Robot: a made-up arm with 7 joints.
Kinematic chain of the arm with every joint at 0, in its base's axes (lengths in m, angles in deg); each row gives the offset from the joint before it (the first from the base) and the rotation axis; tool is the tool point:
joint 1: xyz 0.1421 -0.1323 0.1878 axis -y
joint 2: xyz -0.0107 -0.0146 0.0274 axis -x
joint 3: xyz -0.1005 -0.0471 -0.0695 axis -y
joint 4: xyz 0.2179 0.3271 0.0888 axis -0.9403 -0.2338 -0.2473
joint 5: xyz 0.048 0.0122 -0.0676 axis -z
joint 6: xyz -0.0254 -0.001 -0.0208 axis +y
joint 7: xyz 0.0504 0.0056 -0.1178 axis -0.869 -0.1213 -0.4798
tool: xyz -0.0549 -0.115 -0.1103
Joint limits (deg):
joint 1: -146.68..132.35
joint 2: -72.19..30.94
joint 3: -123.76..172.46
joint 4: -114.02..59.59
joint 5: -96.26..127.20
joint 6: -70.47..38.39
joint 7: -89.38..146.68
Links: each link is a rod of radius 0.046 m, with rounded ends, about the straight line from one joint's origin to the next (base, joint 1, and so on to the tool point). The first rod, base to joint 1, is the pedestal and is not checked.
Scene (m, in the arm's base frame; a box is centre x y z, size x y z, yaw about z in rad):
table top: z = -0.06
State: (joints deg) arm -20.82 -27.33 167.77 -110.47 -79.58 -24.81 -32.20
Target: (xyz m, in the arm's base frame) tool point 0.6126 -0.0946 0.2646
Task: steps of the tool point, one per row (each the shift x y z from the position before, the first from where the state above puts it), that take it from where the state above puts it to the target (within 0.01 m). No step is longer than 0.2 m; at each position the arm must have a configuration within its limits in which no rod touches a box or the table.
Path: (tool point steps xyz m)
1: -0.0199 -0.0340 0.0936
2: 0.0111 -0.0461 0.1045
3: 0.0477 -0.0575 0.1029
4: 0.0840 -0.0669 0.0862
5: 0.1136 -0.0732 0.0555
6: 0.1313 -0.0756 0.0140
7: 0.1337 -0.0732 -0.0329
8: 0.1190 -0.0659 -0.0780
9: 0.0896 -0.0544 -0.1150
10: 0.0492 -0.0391 -0.1385
11: 0.0045 -0.0217 -0.1448

